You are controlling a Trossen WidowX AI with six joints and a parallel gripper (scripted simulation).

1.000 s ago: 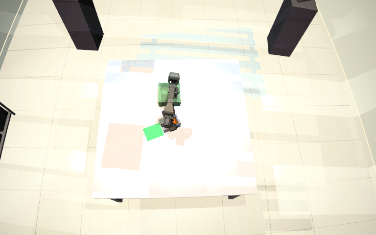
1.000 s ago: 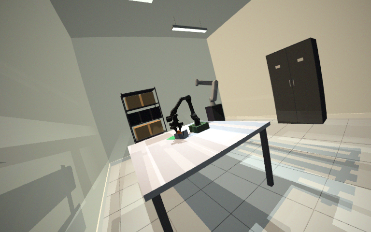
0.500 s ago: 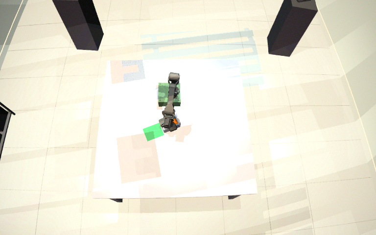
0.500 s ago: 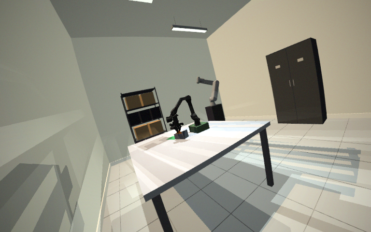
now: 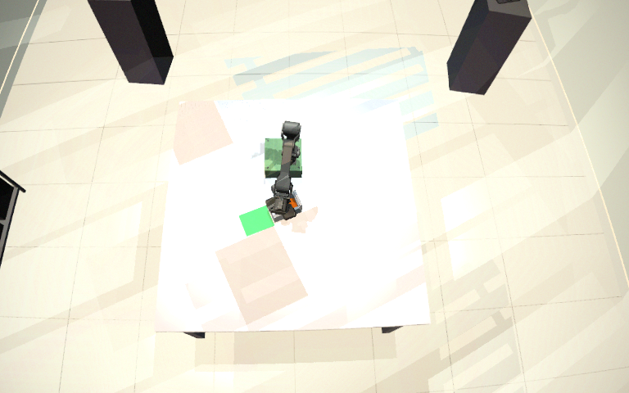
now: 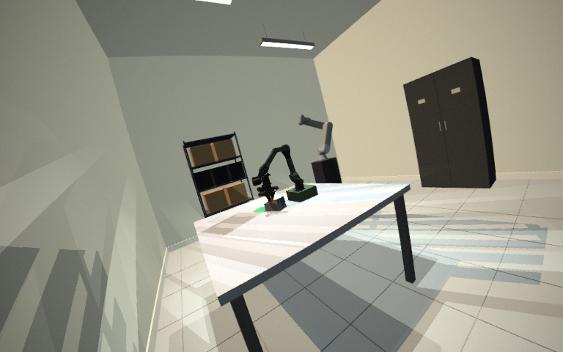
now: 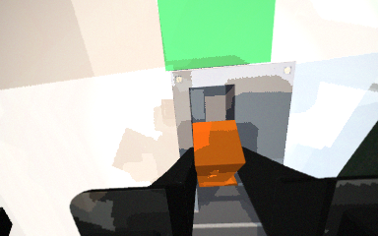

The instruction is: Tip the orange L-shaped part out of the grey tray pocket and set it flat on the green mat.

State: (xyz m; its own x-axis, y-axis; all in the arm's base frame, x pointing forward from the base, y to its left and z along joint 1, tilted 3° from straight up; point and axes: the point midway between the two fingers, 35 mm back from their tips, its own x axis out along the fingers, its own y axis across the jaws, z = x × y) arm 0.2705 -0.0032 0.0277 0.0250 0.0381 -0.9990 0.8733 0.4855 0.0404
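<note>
Right now my gripper tip is 60 mm short of the green mat, 130 mm to the left of it and 90 mm above it. Also, from my gripper tip: orange part 30 mm behind, 20 mm to the left, 30 mm below.
</note>
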